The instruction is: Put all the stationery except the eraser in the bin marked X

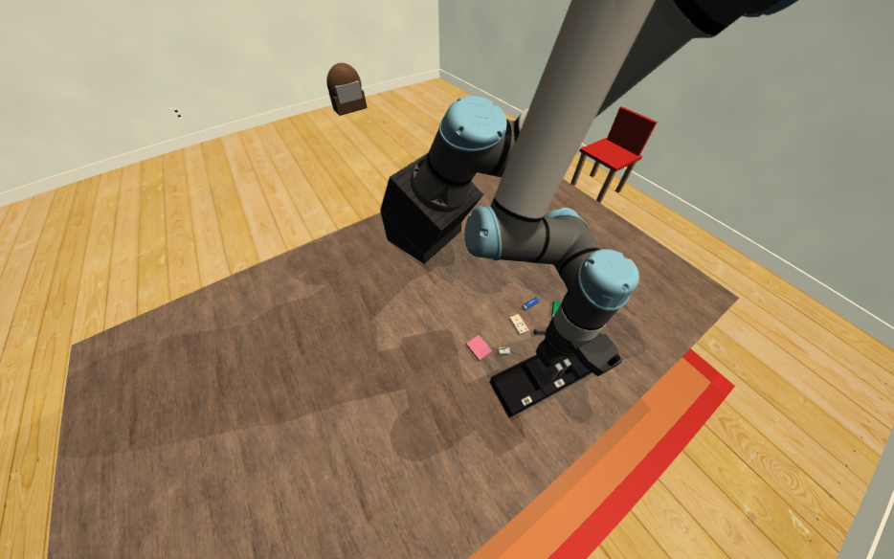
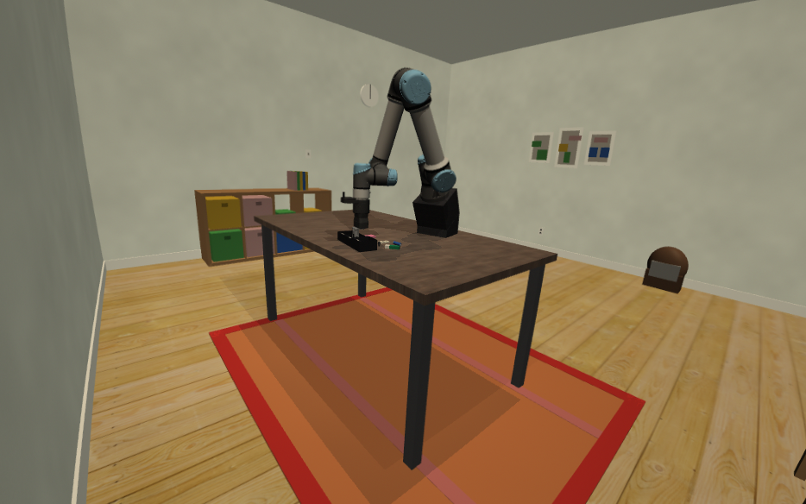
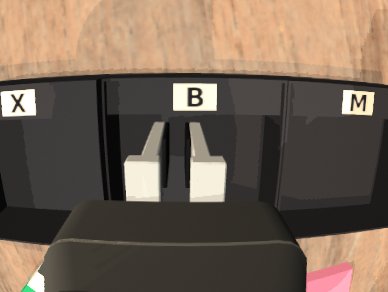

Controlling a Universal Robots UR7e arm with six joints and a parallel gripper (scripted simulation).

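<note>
Now: hand 1 cm to the left of the black three-part bin, 1 cm past it and 1 cm above it. The rest, counted from my hand: domino 13 cm behind, 4 cm to the left, 3 cm below; black bolt 9 cm behind, 6 cm to the left, 3 cm below; pencil sharpener 11 cm behind, 4 cm to the right, 3 cm below.
</note>
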